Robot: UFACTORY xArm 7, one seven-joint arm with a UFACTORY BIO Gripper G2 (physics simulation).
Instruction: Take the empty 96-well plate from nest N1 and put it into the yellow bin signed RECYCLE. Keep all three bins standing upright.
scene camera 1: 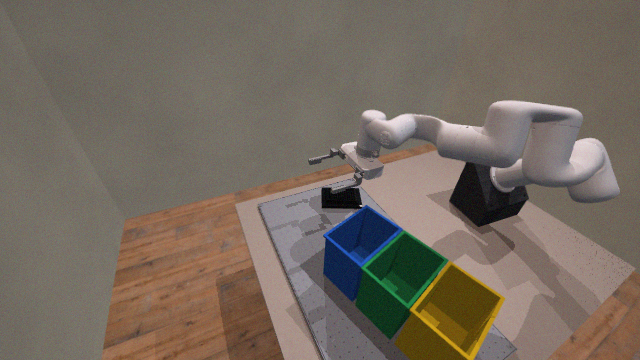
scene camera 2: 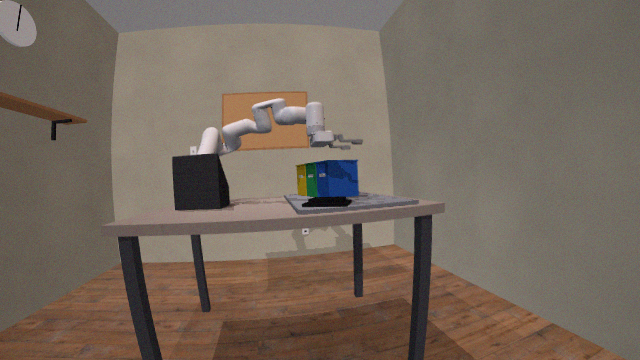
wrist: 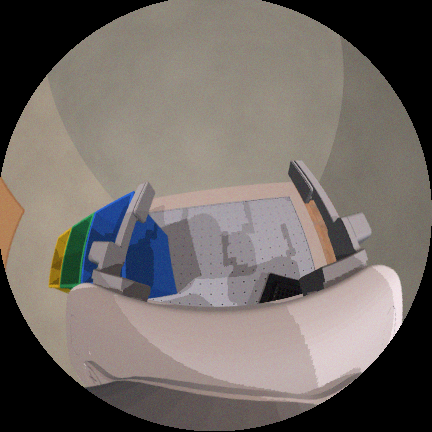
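Where they show: hand, tool point: [scene camera 1: 325, 174] [scene camera 2: 350, 144] [wrist: 218, 188]; arm's base, link origin: [scene camera 1: 502, 176] [scene camera 2: 200, 172].
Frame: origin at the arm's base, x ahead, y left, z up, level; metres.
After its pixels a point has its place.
Note:
A black 96-well plate [scene camera 1: 341, 198] @[x 0.596, y -0.165, z -0.129 m] [scene camera 2: 327, 201] @[x 0.584, y -0.235, z -0.137 m] [wrist: 284, 289] @[x 0.640, y -0.186, z -0.129 m] lies flat at the end of the grey board; its nest is hard to tell apart from it, and the arm partly hides it in the wrist view. The yellow bin [scene camera 1: 430, 340] @[x 0.617, y 0.416, z -0.021 m] [scene camera 2: 301, 180] @[x 0.464, y 0.340, z -0.067 m] [wrist: 61, 257] @[x 0.536, y 0.444, z -0.009 m] stands upright at the far end of the bin row from the plate. The small labels on the bins cannot be read. My gripper [scene camera 1: 326, 175] @[x 0.703, y -0.063, z 0.080 m] [scene camera 2: 351, 144] @[x 0.703, y -0.063, z 0.080 m] [wrist: 222, 187] @[x 0.703, y -0.063, z 0.080 m] is open and empty. It hangs high above the board, higher than the bin rims, with its fingers pointing sideways rather than down.
The green bin [scene camera 1: 385, 310] @[x 0.663, y 0.321, z -0.056 m] [scene camera 2: 311, 180] @[x 0.524, y 0.219, z -0.068 m] [wrist: 77, 255] @[x 0.585, y 0.322, z -0.018 m] and the blue bin [scene camera 1: 340, 270] @[x 0.729, y 0.187, z -0.063 m] [scene camera 2: 340, 180] @[x 0.665, y 0.083, z -0.072 m] [wrist: 150, 265] @[x 0.645, y 0.073, z -0.050 m] stand upright beside the yellow one, blue nearest the plate. All stand on the grey perforated board [scene camera 1: 280, 215] @[x 0.848, y -0.152, z -0.154 m] [scene camera 2: 385, 201] @[x 0.806, y -0.200, z -0.154 m] [wrist: 215, 295] @[x 0.620, y -0.039, z -0.154 m]. The black arm base [scene camera 1: 485, 200] @[x 0.115, y 0.059, z -0.050 m] [scene camera 2: 200, 182] @[x 0.038, y -0.084, z -0.047 m] stands on the table.

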